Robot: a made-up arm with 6 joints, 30 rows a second.
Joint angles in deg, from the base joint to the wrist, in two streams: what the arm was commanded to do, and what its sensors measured. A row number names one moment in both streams.
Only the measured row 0 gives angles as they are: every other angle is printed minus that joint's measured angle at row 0.
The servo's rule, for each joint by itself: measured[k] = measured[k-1] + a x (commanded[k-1-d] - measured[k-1]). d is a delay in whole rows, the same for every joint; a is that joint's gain. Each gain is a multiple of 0.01, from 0.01 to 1. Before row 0 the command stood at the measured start. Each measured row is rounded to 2 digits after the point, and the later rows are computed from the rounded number. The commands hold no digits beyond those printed.
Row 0, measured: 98.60 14.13 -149.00 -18.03 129.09 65.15
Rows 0 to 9, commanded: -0.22 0.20 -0.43 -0.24 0.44 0.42; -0.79 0.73 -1.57 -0.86 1.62 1.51; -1.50 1.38 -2.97 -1.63 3.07 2.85; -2.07 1.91 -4.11 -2.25 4.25 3.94; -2.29 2.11 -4.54 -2.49 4.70 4.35; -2.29 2.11 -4.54 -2.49 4.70 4.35; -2.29 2.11 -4.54 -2.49 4.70 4.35; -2.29 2.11 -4.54 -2.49 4.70 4.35; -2.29 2.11 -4.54 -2.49 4.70 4.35; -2.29 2.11 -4.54 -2.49 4.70 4.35
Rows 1 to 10, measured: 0.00 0.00 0.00 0.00 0.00 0.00; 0.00 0.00 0.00 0.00 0.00 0.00; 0.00 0.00 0.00 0.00 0.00 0.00; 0.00 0.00 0.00 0.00 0.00 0.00; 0.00 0.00 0.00 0.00 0.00 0.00; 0.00 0.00 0.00 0.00 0.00 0.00; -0.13 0.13 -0.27 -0.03 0.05 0.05; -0.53 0.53 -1.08 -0.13 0.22 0.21; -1.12 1.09 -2.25 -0.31 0.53 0.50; -1.70 1.63 -3.40 -0.54 0.94 0.88
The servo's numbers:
d 6
a 0.61 0.66 0.62 0.12 0.11 0.11

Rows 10 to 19, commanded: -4.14 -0.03 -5.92 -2.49 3.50 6.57; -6.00 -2.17 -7.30 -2.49 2.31 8.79; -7.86 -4.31 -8.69 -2.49 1.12 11.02; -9.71 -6.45 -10.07 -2.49 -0.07 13.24; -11.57 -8.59 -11.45 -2.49 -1.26 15.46; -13.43 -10.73 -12.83 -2.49 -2.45 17.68; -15.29 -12.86 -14.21 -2.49 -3.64 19.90; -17.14 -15.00 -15.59 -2.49 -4.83 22.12; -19.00 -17.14 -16.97 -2.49 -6.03 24.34; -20.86 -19.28 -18.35 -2.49 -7.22 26.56
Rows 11 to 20, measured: -2.06 1.95 -4.11 -0.77 1.35 1.26; -2.20 2.06 -4.38 -0.98 1.72 1.60; -2.25 2.09 -4.48 -1.16 2.05 1.90; -2.27 2.10 -4.52 -1.32 2.34 2.17; -2.28 2.11 -4.53 -1.46 2.60 2.41; -2.29 2.11 -4.54 -1.58 2.83 2.62; -3.42 0.70 -5.40 -1.69 2.90 3.05; -4.99 -1.19 -6.58 -1.79 2.84 3.68; -6.74 -3.25 -7.89 -1.87 2.65 4.49; -8.55 -5.36 -9.24 -1.94 2.35 5.45
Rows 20 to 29, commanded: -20.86 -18.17 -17.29 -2.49 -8.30 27.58; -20.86 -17.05 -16.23 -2.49 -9.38 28.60; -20.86 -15.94 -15.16 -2.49 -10.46 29.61; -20.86 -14.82 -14.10 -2.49 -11.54 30.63; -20.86 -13.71 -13.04 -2.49 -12.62 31.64; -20.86 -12.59 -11.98 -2.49 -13.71 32.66; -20.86 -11.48 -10.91 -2.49 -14.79 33.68; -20.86 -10.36 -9.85 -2.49 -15.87 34.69; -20.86 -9.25 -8.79 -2.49 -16.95 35.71; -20.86 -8.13 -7.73 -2.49 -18.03 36.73
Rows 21 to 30, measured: -10.39 -7.49 -10.61 -2.01 1.95 6.55; -12.24 -9.63 -11.99 -2.07 1.47 7.77; -14.10 -11.76 -13.37 -2.12 0.91 9.10; -15.95 -13.90 -14.75 -2.16 0.28 10.53; -17.81 -16.04 -16.13 -2.20 -0.41 12.05; -19.67 -18.18 -17.51 -2.23 -1.16 13.65; -20.40 -18.17 -17.37 -2.26 -1.95 15.18; -20.68 -17.43 -16.66 -2.29 -2.77 16.66; -20.79 -16.45 -15.73 -2.31 -3.62 18.08; -20.83 -15.37 -14.72 -2.33 -4.49 19.46
